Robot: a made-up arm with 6 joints.
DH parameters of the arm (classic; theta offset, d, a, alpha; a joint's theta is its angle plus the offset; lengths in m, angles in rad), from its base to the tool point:
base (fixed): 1.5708 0.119 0 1.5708
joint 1: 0 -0.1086 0.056 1.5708
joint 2: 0 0.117 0.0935 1.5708
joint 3: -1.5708 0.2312 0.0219 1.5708
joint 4: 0 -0.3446 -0.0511 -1.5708
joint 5: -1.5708 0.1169 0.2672 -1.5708
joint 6: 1.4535 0 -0.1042 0
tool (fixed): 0.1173 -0.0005 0 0
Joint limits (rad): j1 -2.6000..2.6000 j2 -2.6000..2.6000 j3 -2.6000..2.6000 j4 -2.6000..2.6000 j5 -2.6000..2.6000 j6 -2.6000..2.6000
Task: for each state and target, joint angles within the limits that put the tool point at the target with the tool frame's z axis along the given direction. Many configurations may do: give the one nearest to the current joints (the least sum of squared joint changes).
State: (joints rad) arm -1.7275 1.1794 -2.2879 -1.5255 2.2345 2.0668
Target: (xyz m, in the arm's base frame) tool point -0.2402 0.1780 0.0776 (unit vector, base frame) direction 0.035 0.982 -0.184
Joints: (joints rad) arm -1.8867 1.0972 -1.5320 -1.1025 1.4224 1.8344
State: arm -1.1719 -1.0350 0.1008 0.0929 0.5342 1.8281
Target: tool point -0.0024 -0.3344 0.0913 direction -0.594 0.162 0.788
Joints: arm -0.4425 -1.8794 0.8680 0.0016 -0.1942 1.5502
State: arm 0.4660 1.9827 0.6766 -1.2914 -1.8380 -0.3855
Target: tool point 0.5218 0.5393 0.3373 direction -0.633 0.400 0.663
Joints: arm 0.8230 1.5718 0.5645 -1.3053 -2.4732 -0.2834
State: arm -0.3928 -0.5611 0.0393 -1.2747 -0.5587 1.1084
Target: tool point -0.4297 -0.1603 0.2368 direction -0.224 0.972 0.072
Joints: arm -0.5571 -1.1197 0.4921 -0.6741 0.2099 0.8889
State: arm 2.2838 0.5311 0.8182 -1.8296 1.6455 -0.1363
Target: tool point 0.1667 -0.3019 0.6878 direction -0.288 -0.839 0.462
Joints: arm 2.1334 0.5034 0.1350 -2.2582 2.5859 -0.2633
